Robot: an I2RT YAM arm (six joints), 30 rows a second.
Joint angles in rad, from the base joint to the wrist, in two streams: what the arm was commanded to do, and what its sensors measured. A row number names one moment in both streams.
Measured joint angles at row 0:
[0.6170, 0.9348, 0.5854, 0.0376, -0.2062, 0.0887]
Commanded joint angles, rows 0 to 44:
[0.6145, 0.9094, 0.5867, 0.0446, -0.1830, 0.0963]
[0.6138, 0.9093, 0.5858, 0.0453, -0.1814, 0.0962]
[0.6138, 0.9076, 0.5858, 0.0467, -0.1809, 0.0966]
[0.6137, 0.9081, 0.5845, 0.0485, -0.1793, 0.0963]
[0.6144, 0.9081, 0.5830, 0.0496, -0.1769, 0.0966]
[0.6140, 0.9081, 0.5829, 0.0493, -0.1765, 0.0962]
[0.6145, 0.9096, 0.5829, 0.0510, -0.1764, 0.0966]
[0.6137, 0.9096, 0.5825, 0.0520, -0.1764, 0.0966]
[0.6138, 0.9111, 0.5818, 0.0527, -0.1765, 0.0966]
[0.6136, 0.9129, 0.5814, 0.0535, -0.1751, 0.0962]
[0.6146, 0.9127, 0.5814, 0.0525, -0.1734, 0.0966]
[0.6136, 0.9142, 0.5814, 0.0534, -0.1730, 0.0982]
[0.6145, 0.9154, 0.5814, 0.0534, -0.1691, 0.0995]
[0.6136, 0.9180, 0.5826, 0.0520, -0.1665, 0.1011]
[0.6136, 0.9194, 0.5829, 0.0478, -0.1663, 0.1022]
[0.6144, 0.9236, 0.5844, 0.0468, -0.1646, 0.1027]
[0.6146, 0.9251, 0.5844, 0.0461, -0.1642, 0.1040]
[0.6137, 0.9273, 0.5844, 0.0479, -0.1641, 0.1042]
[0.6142, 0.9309, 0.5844, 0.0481, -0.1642, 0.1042]
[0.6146, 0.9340, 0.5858, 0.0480, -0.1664, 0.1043]
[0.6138, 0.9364, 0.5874, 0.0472, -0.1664, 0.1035]
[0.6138, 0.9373, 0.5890, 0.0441, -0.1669, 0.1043]
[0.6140, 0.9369, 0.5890, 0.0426, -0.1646, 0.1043]
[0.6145, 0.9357, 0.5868, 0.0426, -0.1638, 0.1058]
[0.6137, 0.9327, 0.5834, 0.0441, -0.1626, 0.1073]
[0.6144, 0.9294, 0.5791, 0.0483, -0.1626, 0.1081]
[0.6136, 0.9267, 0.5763, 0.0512, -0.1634, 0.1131]
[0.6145, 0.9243, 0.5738, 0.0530, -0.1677, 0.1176]
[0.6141, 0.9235, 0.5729, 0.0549, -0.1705, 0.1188]
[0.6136, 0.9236, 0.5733, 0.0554, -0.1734, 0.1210]
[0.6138, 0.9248, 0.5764, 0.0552, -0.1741, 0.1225]
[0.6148, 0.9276, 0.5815, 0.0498, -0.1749, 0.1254]
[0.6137, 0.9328, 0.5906, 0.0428, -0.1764, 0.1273]
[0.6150, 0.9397, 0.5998, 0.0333, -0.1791, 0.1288]
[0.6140, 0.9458, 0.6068, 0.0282, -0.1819, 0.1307]
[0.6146, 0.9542, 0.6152, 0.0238, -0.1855, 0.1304]
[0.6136, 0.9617, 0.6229, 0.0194, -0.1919, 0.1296]
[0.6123, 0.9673, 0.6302, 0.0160, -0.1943, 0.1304]
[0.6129, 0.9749, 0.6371, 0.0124, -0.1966, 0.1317]
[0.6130, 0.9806, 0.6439, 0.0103, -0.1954, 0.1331]
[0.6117, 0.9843, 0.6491, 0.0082, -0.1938, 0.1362]
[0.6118, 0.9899, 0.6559, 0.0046, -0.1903, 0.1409]
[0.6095, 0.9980, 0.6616, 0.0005, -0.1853, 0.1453]
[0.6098, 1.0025, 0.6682, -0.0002, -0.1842, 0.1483]
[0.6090, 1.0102, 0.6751, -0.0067, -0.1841, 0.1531]
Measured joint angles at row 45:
[0.6144, 1.0042, 0.6209, 0.0113, -0.1860, 0.1326]
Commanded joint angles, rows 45 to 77:
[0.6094, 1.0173, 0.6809, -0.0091, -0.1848, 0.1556]
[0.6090, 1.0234, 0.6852, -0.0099, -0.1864, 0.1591]
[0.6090, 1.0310, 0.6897, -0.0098, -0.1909, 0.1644]
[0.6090, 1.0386, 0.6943, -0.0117, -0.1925, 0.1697]
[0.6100, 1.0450, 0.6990, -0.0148, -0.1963, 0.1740]
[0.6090, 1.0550, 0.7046, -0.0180, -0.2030, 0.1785]
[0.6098, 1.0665, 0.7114, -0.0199, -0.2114, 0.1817]
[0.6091, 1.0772, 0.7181, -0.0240, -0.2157, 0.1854]
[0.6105, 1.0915, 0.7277, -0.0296, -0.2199, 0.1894]
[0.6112, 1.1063, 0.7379, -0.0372, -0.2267, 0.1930]
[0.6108, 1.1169, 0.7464, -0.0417, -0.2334, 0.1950]
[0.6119, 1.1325, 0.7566, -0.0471, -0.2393, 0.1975]
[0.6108, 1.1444, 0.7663, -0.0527, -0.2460, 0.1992]
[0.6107, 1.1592, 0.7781, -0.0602, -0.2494, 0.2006]
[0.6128, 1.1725, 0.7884, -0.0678, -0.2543, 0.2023]
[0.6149, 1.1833, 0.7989, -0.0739, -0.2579, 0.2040]
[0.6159, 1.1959, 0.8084, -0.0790, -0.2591, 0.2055]
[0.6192, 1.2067, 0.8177, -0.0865, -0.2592, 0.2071]
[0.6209, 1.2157, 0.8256, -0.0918, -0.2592, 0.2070]
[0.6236, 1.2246, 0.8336, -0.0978, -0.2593, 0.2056]
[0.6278, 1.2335, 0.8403, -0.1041, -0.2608, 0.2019]
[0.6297, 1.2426, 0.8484, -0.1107, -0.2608, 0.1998]
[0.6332, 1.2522, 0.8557, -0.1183, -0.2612, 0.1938]
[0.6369, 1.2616, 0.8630, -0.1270, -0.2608, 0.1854]
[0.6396, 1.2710, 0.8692, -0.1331, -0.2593, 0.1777]
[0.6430, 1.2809, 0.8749, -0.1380, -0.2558, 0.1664]
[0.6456, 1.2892, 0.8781, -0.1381, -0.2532, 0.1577]
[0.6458, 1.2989, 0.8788, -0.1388, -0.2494, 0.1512]
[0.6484, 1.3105, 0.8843, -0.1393, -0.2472, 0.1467]
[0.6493, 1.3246, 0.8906, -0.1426, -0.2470, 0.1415]
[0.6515, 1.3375, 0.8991, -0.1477, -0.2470, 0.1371]
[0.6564, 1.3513, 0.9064, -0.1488, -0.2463, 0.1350]
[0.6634, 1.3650, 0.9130, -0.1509, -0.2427, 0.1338]
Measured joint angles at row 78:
[0.6495, 1.3472, 0.8654, -0.1150, -0.2497, 0.1589]
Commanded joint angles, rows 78 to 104:
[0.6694, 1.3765, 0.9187, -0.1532, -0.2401, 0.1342]
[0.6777, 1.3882, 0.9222, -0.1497, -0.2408, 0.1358]
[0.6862, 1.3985, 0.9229, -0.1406, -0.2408, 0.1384]
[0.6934, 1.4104, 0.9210, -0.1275, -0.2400, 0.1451]
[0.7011, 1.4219, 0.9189, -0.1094, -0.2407, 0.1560]
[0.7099, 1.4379, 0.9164, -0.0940, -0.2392, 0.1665]
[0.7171, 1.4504, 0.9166, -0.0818, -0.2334, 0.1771]
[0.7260, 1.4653, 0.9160, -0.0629, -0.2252, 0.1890]
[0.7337, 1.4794, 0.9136, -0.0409, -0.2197, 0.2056]
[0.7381, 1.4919, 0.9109, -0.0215, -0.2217, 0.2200]
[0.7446, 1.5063, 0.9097, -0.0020, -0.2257, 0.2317]
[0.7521, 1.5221, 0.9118, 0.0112, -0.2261, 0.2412]
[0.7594, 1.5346, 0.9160, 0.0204, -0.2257, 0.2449]
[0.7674, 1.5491, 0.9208, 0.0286, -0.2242, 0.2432]
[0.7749, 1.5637, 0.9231, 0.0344, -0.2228, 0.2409]
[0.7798, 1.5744, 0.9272, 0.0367, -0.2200, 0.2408]
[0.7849, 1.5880, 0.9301, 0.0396, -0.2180, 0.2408]
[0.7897, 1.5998, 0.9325, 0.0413, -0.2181, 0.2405]
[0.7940, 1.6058, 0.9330, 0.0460, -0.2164, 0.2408]
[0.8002, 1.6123, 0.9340, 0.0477, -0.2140, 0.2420]
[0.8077, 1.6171, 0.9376, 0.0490, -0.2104, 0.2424]
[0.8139, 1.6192, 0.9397, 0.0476, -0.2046, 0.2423]
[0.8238, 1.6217, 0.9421, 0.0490, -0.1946, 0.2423]
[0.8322, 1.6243, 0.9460, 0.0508, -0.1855, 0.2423]
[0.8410, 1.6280, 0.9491, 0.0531, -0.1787, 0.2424]
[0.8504, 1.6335, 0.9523, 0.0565, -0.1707, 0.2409]
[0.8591, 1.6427, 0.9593, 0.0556, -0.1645, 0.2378]
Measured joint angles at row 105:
[0.8360, 1.6428, 0.9134, 0.0368, -0.1989, 0.2344]
